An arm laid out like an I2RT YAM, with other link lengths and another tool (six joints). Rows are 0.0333 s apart.
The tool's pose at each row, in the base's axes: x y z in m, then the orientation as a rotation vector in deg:
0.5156 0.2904 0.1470 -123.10 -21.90 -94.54
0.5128 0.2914 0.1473 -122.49 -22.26 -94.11
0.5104 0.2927 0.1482 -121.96 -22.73 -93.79
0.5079 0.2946 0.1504 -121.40 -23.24 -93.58
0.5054 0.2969 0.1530 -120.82 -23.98 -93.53
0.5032 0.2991 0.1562 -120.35 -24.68 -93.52
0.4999 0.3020 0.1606 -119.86 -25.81 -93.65
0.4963 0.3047 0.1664 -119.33 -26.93 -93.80
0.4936 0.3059 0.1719 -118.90 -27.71 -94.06
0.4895 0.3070 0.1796 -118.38 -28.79 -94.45
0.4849 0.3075 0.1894 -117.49 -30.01 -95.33
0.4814 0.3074 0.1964 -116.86 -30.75 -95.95
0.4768 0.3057 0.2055 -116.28 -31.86 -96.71
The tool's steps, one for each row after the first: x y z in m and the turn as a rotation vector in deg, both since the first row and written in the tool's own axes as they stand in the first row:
-0.0005 -0.0022 -0.0020 0.75 0.05 0.16
-0.0003 -0.0045 -0.0036 1.42 0.10 0.17
0.0011 -0.0077 -0.0053 2.07 0.20 0.11
0.0029 -0.0112 -0.0070 2.72 0.36 -0.16
0.0053 -0.0146 -0.0085 3.27 0.48 -0.46
0.0086 -0.0193 -0.0109 3.89 0.61 -1.10
0.0132 -0.0241 -0.0140 4.52 0.78 -1.73
0.0178 -0.0272 -0.0170 4.92 1.00 -2.23
0.0241 -0.0312 -0.0217 5.39 1.27 -2.96
0.0323 -0.0351 -0.0275 5.89 1.96 -3.90
0.0381 -0.0377 -0.0321 6.21 2.46 -4.49
0.0457 -0.0396 -0.0388 6.51 2.93 -5.41

